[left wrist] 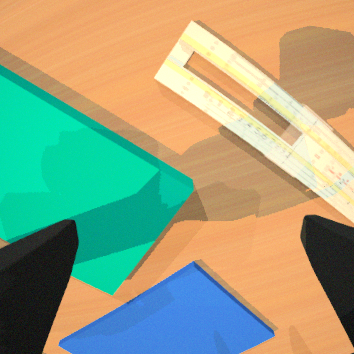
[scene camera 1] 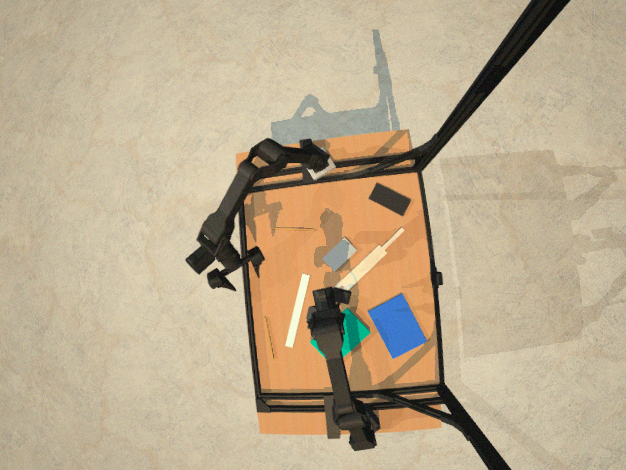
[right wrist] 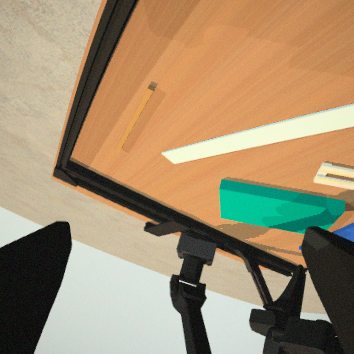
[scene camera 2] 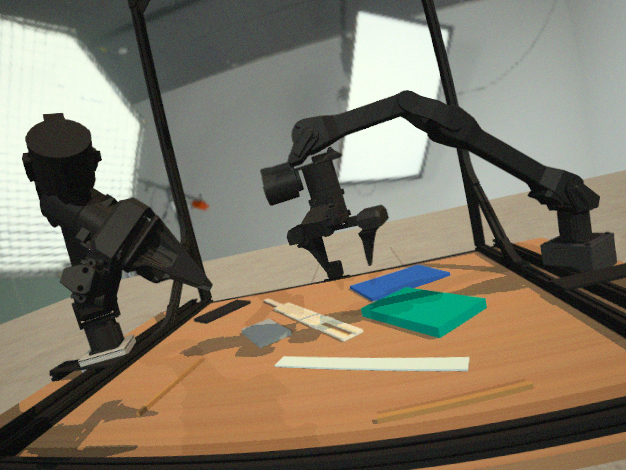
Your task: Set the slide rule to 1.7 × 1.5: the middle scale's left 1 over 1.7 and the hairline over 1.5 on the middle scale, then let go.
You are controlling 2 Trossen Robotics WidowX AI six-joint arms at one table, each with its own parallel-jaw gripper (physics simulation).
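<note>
The cream slide rule (scene camera 1: 361, 268) (scene camera 2: 301, 316) (left wrist: 215, 102) (right wrist: 321, 176) lies flat and diagonal on the table. Its middle scale (scene camera 1: 394, 239) (scene camera 2: 270, 302) sticks out at the upper right in scene camera 1, leaving an open slot at the other end. A clear cursor seems to lie near the slot's inner end in the left wrist view; the hairline and exact readings cannot be made out. My left gripper (scene camera 1: 332, 298) (scene camera 2: 352, 269) (left wrist: 191, 230) is open above the table, near the slotted end. My right gripper (scene camera 1: 246, 282) (scene camera 2: 208, 287) is open beyond the table's left edge in scene camera 1.
A green block (scene camera 1: 356, 331) (scene camera 2: 424, 311) and a blue slab (scene camera 1: 397, 326) (scene camera 2: 404, 281) lie near the slotted end. A grey block (scene camera 1: 338, 254) (scene camera 2: 265, 333) lies beside the rule. A white strip (scene camera 1: 297, 311) (scene camera 2: 374, 363), black block (scene camera 1: 389, 198) and two thin sticks lie around.
</note>
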